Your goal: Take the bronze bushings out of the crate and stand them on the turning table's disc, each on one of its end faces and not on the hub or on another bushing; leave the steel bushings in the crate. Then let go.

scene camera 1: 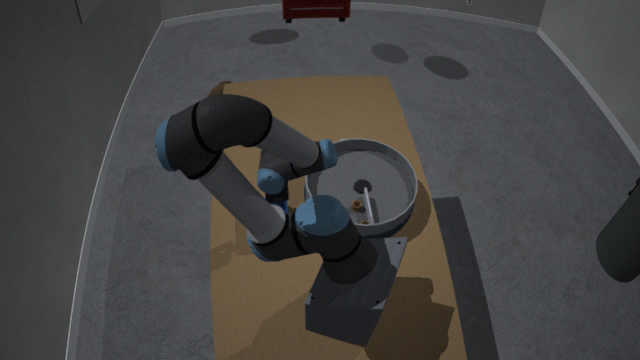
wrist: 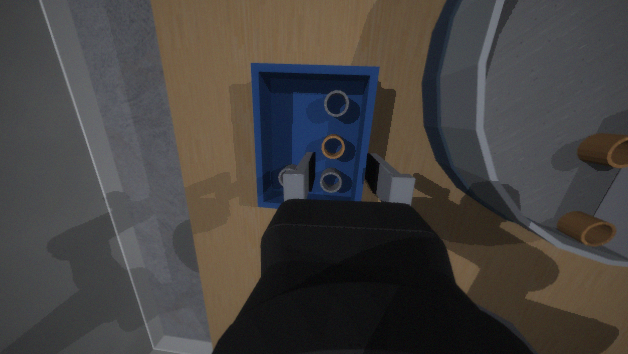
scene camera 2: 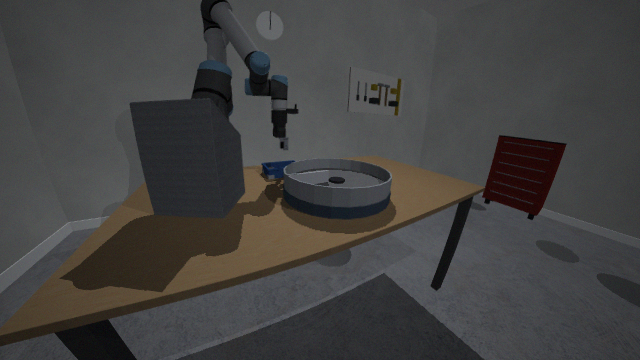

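Seen in the pictures: gripper, fingertip midpoint: [scene camera 1: 276,202] [wrist: 340,165] [scene camera 2: 284,149]; arm's base, link origin: [scene camera 1: 352,263] [scene camera 2: 205,123].
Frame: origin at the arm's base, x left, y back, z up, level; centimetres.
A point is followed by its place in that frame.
Note:
My gripper [scene camera 2: 284,144] @[x 26.3, y -29.3, z -13.9 cm] [wrist: 340,165] @[x 26.3, y -29.3, z -13.9 cm] is open and empty, high above the blue crate [scene camera 2: 272,171] @[x 21.6, y -22.9, z -23.9 cm] [wrist: 315,69] @[x 31.4, y -37.2, z -22.6 cm]. In the wrist view a bronze bushing [wrist: 332,157] @[x 26.6, y -27.5, z -24.6 cm] stands in the crate between two steel bushings, one [wrist: 336,115] @[x 27.7, y -33.0, z -24.6 cm] beyond it and one [wrist: 331,171] @[x 26.1, y -25.4, z -24.9 cm] nearer. Another steel bushing [wrist: 281,176] @[x 33.2, y -22.3, z -25.5 cm] is partly hidden by the left finger. On the turning table's disc [scene camera 1: 385,170] @[x -11.2, y -56.5, z -22.3 cm] [wrist: 540,100] @[x 7.3, y -39.9, z -22.3 cm], one bronze bushing [scene camera 1: 357,207] @[x -1.0, y -35.4, z -20.1 cm] [wrist: 595,148] @[x 0.9, y -36.6, z -20.9 cm] stands upright near the dark hub [scene camera 1: 362,186] @[x -2.4, y -46.6, z -21.5 cm] [scene camera 2: 336,180] @[x -4.2, y -46.1, z -21.5 cm]. Another bronze bushing [scene camera 1: 365,223] @[x -4.3, y -29.2, z -20.6 cm] [wrist: 575,225] @[x -2.7, y -28.3, z -20.7 cm] appears upright by the wall.
A raised wall [scene camera 1: 416,185] @[x -23.0, y -46.4, z -17.8 cm] [scene camera 2: 337,195] @[x -21.9, y -39.3, z -19.9 cm] surrounds the disc. A thin pale bar [scene camera 1: 369,207] @[x -5.1, y -34.0, z -17.6 cm] runs from the hub to this wall, beside the bronze bushings. The grey robot pedestal [scene camera 1: 345,320] @[x -0.3, y 15.9, z -8.0 cm] [scene camera 2: 180,160] @[x -12.4, y 4.9, z -9.6 cm] stands near the turning table. The arm hides much of the crate in scene camera 1.

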